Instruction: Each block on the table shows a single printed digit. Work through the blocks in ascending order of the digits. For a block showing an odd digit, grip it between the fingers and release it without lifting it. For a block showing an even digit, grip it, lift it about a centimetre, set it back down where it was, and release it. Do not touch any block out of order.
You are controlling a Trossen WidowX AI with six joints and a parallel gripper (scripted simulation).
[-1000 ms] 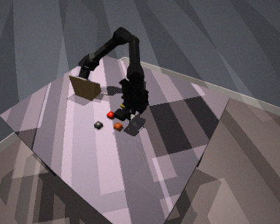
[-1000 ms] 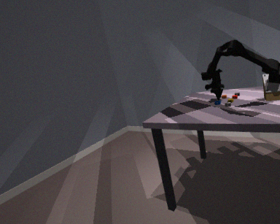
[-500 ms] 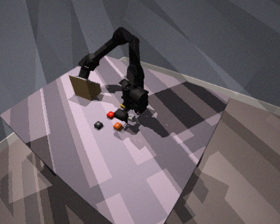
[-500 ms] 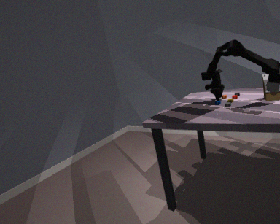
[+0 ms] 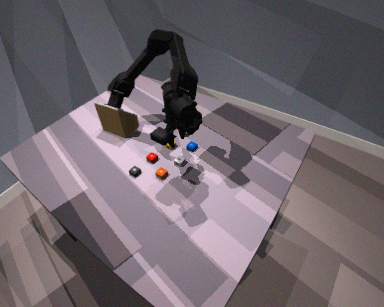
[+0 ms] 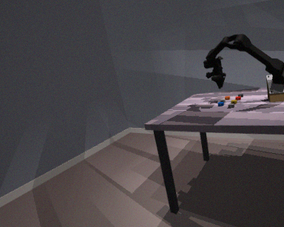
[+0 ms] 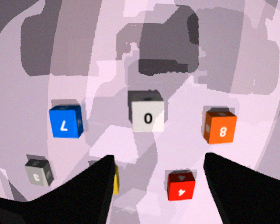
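My gripper tip is now 90 mm past the black block, 140 mm to the left of it and 90 mm above it. Round my gripper tip: orange block 10 mm behind, 80 mm to the right, 90 mm below; white block 90 mm below; blue block 20 mm behind, 90 mm to the left, 90 mm below.
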